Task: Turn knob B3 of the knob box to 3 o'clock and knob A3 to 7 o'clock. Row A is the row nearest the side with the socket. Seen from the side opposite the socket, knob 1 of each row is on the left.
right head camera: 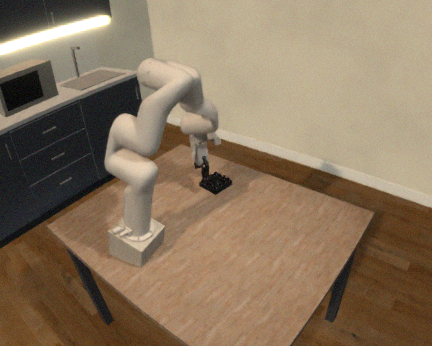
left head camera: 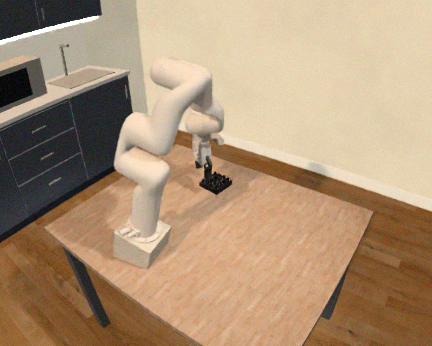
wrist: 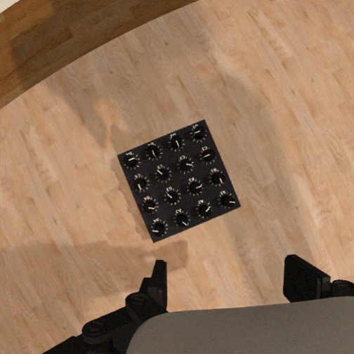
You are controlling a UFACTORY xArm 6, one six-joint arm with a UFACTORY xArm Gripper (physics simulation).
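Seen in the pictures: gripper, fingertip midpoint: (right head camera: pixel 202 172) (left head camera: pixel 203 172); arm's base at its link origin: (right head camera: pixel 136 228) (left head camera: pixel 143 229).
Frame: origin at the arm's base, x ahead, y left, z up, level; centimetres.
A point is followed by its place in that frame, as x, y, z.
Observation:
The black knob box (left head camera: pixel 216 186) {44.4, 5.3, -8.1} (right head camera: pixel 216 185) {46.6, 7.0, -9.5} (wrist: pixel 179 180) lies flat on the table, rotated in the wrist view. Its small labels look upside down there; row A appears to be the lowest row, with knob 1 at right. Knob B3 (wrist: pixel 172 196) has a pale line slanting from upper left to lower right; its pointing end is unclear. Knob A3 (wrist: pixel 181 220) has its line toward the lower right of the view. The socket cannot be made out. My gripper (left head camera: pixel 203 167) {41.0, 9.2, -0.7} (right head camera: pixel 201 168) {41.0, 9.2, -0.7} (wrist: pixel 226 278) is open and empty, above the table near the box, beyond its row A edge in the wrist view.
The wooden table (left head camera: pixel 240 250) {22.8, -25.3, -11.6} (right head camera: pixel 235 250) {23.2, -25.6, -11.5} (wrist: pixel 300 175) bears the box and the arm's base (left head camera: pixel 135 250) {-6.9, -3.3, -3.3} (right head camera: pixel 130 249) {-6.6, -4.1, -3.1}. The table's far edge shows at upper left in the wrist view. A kitchen counter (left head camera: pixel 55 92) (right head camera: pixel 65 92) stands at the left in the head views.

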